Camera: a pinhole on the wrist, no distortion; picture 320 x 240 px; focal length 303.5 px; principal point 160.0 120.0 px. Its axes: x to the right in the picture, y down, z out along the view. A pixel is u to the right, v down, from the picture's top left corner.
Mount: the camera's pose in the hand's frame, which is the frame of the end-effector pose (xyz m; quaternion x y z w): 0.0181 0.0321 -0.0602 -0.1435 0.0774 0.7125 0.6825
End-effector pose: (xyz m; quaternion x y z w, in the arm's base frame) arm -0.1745 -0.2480 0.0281 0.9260 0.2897 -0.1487 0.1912
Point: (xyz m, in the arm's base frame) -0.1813 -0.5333 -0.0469
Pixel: 238 221
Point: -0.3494 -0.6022 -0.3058
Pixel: 93 202
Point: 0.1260 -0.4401 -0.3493
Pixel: outside the picture
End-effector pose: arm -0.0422 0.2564 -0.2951 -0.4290 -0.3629 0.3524 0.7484
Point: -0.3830 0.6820 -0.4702
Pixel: 277 11
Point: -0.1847 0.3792 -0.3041
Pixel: 135 73
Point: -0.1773 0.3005 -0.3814
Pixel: 224 199
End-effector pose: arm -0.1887 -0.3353 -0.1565 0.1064 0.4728 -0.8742 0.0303
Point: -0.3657 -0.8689 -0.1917
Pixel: 208 13
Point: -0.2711 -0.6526 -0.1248
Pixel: 150 56
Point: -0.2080 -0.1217 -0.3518
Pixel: behind the camera
